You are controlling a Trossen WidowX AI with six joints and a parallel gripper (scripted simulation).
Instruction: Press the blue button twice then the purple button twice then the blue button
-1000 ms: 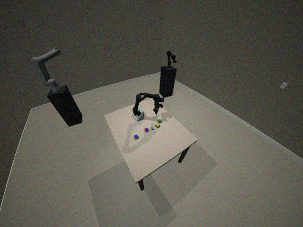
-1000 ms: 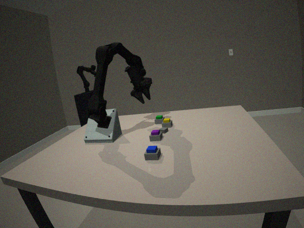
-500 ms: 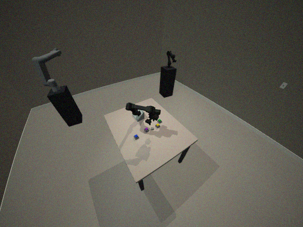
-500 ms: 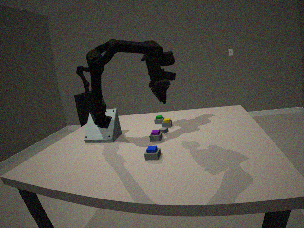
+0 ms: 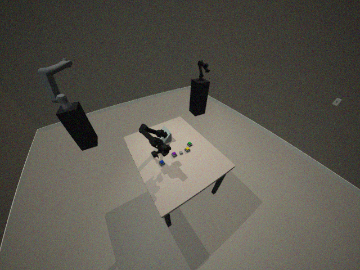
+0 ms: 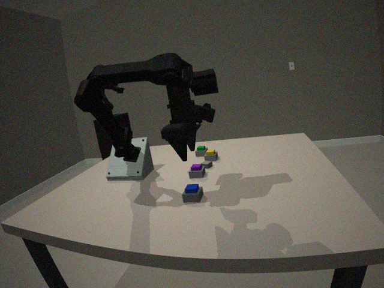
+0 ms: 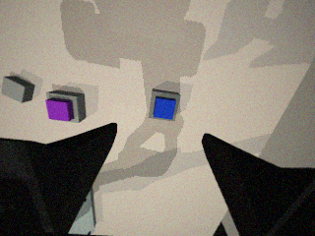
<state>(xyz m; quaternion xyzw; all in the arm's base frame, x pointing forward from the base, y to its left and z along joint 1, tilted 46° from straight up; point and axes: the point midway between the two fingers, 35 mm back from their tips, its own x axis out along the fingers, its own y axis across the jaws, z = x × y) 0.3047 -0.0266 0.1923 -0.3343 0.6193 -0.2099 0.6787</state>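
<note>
The blue button lies 1 cm to the right of my gripper tip and 9 cm below it. Also, from my gripper tip: yellow button 5 cm behind, 32 cm to the left, 9 cm below; then purple button 5 cm behind, 15 cm to the left, 9 cm below; then small grey block 4 cm behind, 24 cm to the left, 12 cm below.
</note>
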